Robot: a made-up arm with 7 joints.
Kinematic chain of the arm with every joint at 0, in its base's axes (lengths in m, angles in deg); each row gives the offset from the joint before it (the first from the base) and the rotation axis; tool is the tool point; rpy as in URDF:
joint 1: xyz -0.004 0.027 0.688 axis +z
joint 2: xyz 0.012 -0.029 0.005 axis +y
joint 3: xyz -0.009 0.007 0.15 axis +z
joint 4: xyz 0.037 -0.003 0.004 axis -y
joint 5: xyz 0.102 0 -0.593 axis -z
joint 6: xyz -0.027 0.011 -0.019 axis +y
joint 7: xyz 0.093 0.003 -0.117 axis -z
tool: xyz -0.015 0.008 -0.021 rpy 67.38 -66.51 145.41
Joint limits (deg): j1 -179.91..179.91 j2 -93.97..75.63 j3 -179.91..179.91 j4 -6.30..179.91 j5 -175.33..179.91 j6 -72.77..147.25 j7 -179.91..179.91
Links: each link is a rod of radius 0.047 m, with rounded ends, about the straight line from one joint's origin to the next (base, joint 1, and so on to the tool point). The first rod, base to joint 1, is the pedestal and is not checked.
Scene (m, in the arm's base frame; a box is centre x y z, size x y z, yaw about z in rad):
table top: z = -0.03
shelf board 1: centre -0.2 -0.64 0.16 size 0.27 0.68 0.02 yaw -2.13
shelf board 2: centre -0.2 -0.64 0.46 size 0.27 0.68 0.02 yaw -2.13
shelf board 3: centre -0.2 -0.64 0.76 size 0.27 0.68 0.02 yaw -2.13
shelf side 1: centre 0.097 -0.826 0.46 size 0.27 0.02 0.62 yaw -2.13
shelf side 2: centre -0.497 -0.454 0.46 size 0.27 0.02 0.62 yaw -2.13
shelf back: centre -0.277 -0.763 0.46 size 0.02 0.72 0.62 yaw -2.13
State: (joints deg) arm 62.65 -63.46 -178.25 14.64 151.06 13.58 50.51
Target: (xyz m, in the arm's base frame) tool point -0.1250 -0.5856 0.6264
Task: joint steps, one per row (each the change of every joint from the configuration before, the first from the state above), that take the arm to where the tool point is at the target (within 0.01 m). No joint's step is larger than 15 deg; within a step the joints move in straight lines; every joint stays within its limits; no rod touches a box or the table.
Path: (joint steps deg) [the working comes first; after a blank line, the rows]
Joints at the target: 69.81 33.45 -179.91 16.09 145.98 106.05 38.72
Straight joint move there: touches shelf board 2, the table top.

1: 3.41 12.13 1.14 -4.19 -3.65 11.32 -6.03
2: 3.41 12.13 1.13 -4.19 -3.65 11.31 -6.03
3: 3.40 12.13 1.14 -4.18 -3.65 11.32 -6.03
4: 3.41 12.13 1.14 -4.19 -3.65 11.32 -6.02
5: 3.41 12.13 1.13 -4.19 -3.65 11.31 -6.03
6: -2.46 10.26 -1.22 0.00 -4.10 12.85 0.24
7: -2.46 10.27 -1.23 0.00 -4.10 12.85 0.25
8: -2.46 10.26 -1.22 0.00 -4.10 12.85 0.25
9: -2.47 10.27 -1.22 0.00 -4.10 12.84 0.24
10: -2.46 10.26 -1.23 0.00 -4.10 12.85 0.25
11: -2.46 10.27 -1.22 0.00 -4.10 12.85 0.24
12: 1.63 -8.45 0.00 7.46 12.59 -13.73 5.63
13: 1.63 -8.44 0.00 7.46 12.59 -13.74 5.62
14: 1.63 -8.44 0.00 7.47 12.59 -13.73 5.63

